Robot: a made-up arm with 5 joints. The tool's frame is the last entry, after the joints. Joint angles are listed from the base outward.
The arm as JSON. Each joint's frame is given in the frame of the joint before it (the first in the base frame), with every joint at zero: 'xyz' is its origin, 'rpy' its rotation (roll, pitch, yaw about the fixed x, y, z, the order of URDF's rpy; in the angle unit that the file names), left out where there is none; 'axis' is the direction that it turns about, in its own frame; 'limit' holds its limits. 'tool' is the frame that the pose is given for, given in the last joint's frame.
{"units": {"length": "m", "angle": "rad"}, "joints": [
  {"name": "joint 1", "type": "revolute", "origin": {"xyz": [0.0, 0.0, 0.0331]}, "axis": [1.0, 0.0, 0.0], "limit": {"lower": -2.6, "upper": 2.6}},
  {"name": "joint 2", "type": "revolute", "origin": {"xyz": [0.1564, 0.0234, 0.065]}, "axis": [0.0, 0.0, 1.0], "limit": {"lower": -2.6, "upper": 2.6}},
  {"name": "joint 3", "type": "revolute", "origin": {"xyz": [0.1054, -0.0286, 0.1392]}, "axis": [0.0, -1.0, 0.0], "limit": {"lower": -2.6, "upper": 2.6}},
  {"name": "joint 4", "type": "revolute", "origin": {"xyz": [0.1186, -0.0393, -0.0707]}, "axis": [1.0, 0.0, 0.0], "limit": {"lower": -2.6, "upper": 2.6}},
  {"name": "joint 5", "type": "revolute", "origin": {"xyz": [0.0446, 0.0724, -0.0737]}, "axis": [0.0, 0.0, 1.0], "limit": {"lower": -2.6, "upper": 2.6}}
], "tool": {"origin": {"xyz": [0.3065, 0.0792, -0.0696]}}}
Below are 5 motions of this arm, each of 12 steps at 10 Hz.
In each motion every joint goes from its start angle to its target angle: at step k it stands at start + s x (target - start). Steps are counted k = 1, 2, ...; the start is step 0. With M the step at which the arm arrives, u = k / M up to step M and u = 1 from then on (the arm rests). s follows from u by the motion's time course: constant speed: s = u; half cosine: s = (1 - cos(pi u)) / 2; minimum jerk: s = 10 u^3 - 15 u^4 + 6 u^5.
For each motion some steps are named. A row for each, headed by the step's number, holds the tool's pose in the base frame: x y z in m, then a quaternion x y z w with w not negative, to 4 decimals.
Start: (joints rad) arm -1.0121 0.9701 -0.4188 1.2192 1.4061
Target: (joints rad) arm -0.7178 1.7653 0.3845 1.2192 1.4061
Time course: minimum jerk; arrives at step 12
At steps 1, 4, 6, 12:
1: 0.1749 0.5321 -0.1134 0.3132 0.3786 0.5918 0.6390
4: 0.0996 0.5504 -0.0369 0.3718 0.3684 0.6610 0.5378
6: 0.0097 0.5362 0.0912 0.4550 0.3338 0.7327 0.3805
12: -0.0669 0.4079 0.3156 0.5866 0.2318 0.7708 0.0904

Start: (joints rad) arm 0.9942 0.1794 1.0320 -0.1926 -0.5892
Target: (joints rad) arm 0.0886 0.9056 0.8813 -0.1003 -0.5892
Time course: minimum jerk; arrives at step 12
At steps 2, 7, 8, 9, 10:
2: 0.6916 -0.4013 0.3198 0.4901 -0.3302 -0.4104 0.6945
7: 0.6634 0.0647 0.5513 0.3874 -0.3912 -0.0807 0.8309
8: 0.6400 0.1829 0.5451 0.3537 -0.3808 -0.0058 0.8543
9: 0.6177 0.2724 0.5251 0.3252 -0.3668 0.0514 0.8701
10: 0.6017 0.3274 0.5056 0.3060 -0.3552 0.0874 0.8790

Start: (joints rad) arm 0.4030 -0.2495 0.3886 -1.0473 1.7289
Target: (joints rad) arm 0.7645 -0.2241 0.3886 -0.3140 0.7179
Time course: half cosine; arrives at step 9
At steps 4, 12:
4: 0.5980 0.1079 -0.0648 -0.1423 0.0057 0.4241 0.8943
12: 0.7278 0.0424 0.1386 0.1461 -0.1705 0.1552 0.9620

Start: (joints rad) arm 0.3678 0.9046 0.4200 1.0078 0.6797
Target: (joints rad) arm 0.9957 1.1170 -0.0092 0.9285 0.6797
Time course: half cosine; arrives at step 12
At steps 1, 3, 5, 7, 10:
1: 0.2081 0.2564 0.6335 0.5805 -0.2503 0.6452 0.4291
3: 0.2033 0.2279 0.6424 0.5956 -0.2480 0.6439 0.4113
5: 0.1918 0.1782 0.6535 0.6176 -0.2446 0.6444 0.3788
7: 0.1735 0.1202 0.6593 0.6362 -0.2425 0.6490 0.3395
10: 0.1461 0.0525 0.6561 0.6486 -0.2437 0.6590 0.2927

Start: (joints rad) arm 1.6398 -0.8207 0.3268 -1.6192 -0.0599
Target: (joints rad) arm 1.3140 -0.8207 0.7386 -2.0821 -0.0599
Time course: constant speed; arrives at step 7
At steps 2, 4, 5, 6, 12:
2: 0.4012 -0.2631 -0.5415 -0.1909 0.3982 -0.1974 0.8752
4: 0.3779 -0.3920 -0.4987 -0.3081 0.3972 -0.2406 0.8303
5: 0.3639 -0.4524 -0.4663 -0.3635 0.3971 -0.2618 0.8010
6: 0.3486 -0.5089 -0.4271 -0.4163 0.3971 -0.2826 0.7676
12: 0.3319 -0.5607 -0.3815 -0.4660 0.3973 -0.3031 0.7302

